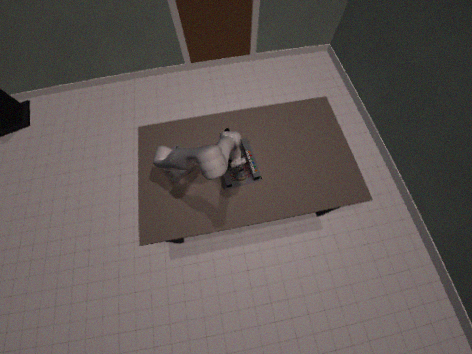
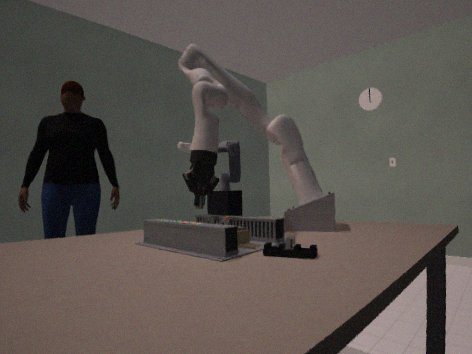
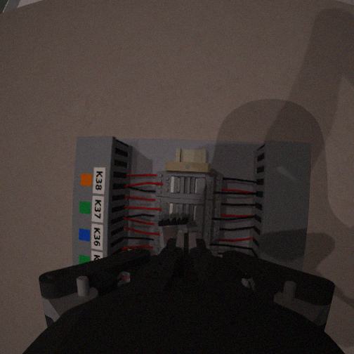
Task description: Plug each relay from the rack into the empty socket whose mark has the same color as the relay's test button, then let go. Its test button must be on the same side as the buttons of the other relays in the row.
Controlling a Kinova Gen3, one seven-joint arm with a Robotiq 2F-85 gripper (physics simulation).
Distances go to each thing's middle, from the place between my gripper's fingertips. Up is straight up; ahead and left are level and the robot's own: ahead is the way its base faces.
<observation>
My gripper is now 10 mm short of the panel (image 3: 234,159), 60 mm to the right of it and 90 mm above it.
</observation>
